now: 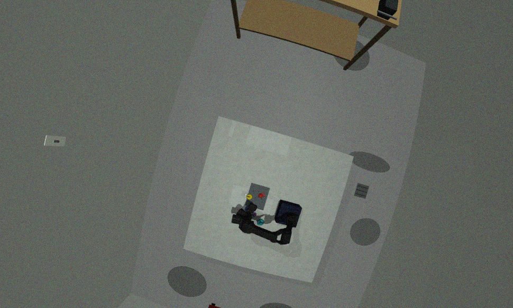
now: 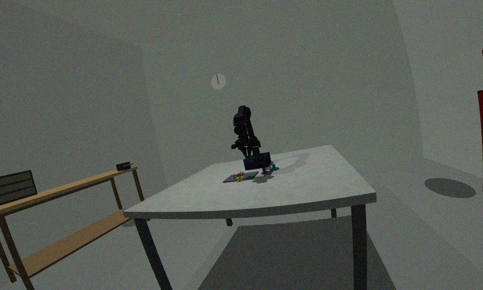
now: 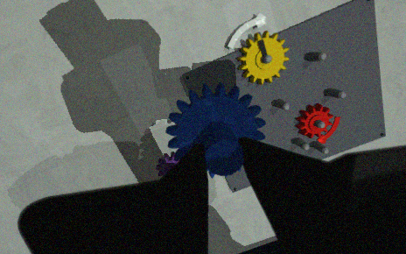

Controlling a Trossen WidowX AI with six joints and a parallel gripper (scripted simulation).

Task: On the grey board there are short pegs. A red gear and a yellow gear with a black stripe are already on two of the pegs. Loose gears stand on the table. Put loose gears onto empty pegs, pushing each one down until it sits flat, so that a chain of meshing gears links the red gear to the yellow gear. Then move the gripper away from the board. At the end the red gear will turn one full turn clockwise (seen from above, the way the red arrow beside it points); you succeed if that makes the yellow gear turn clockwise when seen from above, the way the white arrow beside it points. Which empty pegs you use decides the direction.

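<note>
The red gear lies 70 mm behind my gripper tip, 110 mm to the right of it and 120 mm below it. The rest, counted from my gripper tip: purple gear: 70 mm behind, 70 mm to the left, 120 mm below; then yellow gear: 20 mm ahead, 70 mm to the right, 120 mm below; then blue gear: 10 mm below.
</note>
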